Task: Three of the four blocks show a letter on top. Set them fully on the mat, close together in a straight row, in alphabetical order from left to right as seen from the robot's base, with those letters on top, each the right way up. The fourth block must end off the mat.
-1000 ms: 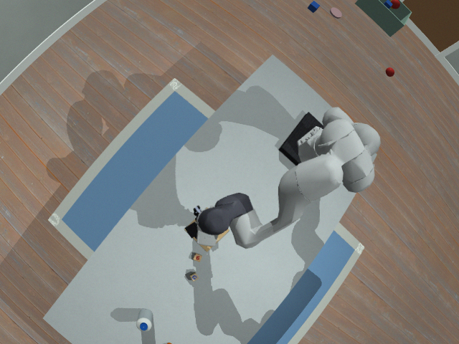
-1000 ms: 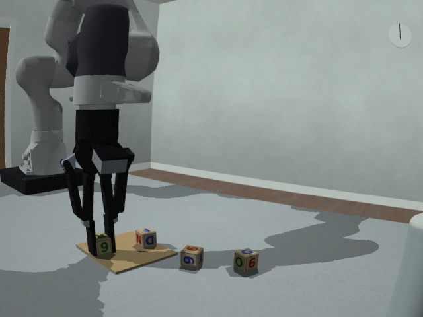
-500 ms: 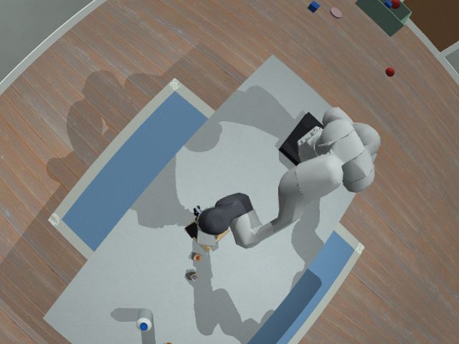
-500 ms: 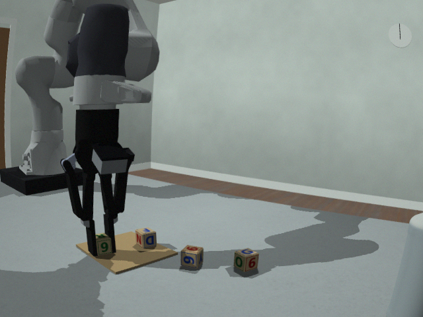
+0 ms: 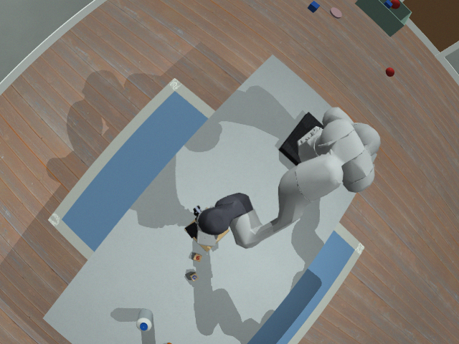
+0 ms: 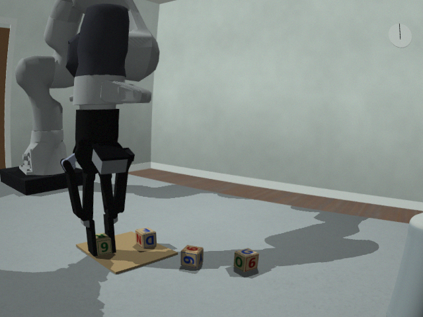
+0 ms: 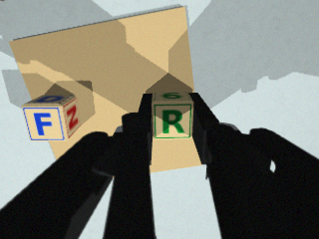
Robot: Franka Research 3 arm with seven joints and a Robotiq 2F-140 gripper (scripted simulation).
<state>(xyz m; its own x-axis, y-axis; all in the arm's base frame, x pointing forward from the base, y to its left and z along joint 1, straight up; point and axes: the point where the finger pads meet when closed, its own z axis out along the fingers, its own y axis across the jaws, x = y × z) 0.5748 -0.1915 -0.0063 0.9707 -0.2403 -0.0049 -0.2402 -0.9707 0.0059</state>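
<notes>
My hand is 1 cm short of the tan mat, 5 cm to the right of it and 4 cm above it. From my hand the other things lie so: block: 2 cm ahead, 9 cm to the left, 2 cm below.
</notes>
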